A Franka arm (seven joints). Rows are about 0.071 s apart.
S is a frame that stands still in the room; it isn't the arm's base.
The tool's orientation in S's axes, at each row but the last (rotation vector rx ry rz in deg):
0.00 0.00 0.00
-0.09 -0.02 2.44
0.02 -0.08 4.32
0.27 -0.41 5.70
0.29 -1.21 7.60
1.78 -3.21 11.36
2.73 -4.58 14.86
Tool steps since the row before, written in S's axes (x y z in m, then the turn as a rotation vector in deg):
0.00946 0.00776 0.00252 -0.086 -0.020 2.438
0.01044 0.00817 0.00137 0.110 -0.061 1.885
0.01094 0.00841 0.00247 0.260 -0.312 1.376
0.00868 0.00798 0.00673 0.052 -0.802 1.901
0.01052 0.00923 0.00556 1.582 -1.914 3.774
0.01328 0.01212 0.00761 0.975 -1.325 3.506
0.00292 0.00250 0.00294 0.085 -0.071 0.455
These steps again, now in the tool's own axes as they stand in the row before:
0.00946 0.00776 0.00252 -0.086 -0.020 2.438
0.01078 0.00772 0.00138 0.108 -0.069 1.885
0.01155 0.00756 0.00245 0.238 -0.330 1.376
0.00948 0.00711 0.00663 -0.014 -0.795 1.905
0.01176 0.00778 0.00528 1.395 -2.093 3.753
0.01582 0.00944 0.00646 0.900 -1.402 3.496
0.00370 0.00177 0.00257 0.103 -0.074 0.451

